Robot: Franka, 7 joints.
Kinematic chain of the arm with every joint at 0, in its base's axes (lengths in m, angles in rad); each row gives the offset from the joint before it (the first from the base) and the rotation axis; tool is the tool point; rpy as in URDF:
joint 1: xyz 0 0 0.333 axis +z
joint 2: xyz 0 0 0 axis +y
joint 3: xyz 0 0 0.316 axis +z
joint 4: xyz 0.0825 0 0 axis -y
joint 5: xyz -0.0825 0 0.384 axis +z
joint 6: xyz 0 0 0 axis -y
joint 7: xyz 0.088 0 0 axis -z
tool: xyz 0 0 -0.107 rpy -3.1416 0 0
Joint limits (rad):
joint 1: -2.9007..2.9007
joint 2: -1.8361..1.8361
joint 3: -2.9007..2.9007
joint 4: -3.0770..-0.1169
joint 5: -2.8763..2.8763
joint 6: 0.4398..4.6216
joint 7: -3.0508..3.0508
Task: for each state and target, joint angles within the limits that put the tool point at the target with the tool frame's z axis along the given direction. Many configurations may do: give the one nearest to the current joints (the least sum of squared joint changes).
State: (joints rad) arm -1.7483 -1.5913 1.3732 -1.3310 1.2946 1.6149 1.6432
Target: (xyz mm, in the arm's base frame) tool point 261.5 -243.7 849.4 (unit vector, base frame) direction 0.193 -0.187 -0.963
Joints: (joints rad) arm -2.2879 -0.6915 0.6290 -1.3381 0.7182 1.0538 1.6432
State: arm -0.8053 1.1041 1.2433 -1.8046 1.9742 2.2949 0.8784
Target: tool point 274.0 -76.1 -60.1 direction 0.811 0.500 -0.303
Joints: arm -1.2806 1.1403 0.4661 -2.4488 1.8488 2.2557 0.8784
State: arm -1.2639 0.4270 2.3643 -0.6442 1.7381 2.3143 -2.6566
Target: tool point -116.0 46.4 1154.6 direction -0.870 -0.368 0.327
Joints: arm -0.6669 -0.0438 2.6618 -0.1190 1.6046 1.9235 -2.6566
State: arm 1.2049 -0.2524 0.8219 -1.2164 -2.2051 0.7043 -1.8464
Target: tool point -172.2 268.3 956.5 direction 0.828 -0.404 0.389
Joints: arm 1.2632 -0.3309 0.7957 -1.4610 -2.2168 0.9242 -1.8464
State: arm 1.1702 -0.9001 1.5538 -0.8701 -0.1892 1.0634 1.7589
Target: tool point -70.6 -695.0 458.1 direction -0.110 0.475 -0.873
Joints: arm 1.7623 -1.0066 2.2786 -0.5313 0.4515 0.9354 1.7589
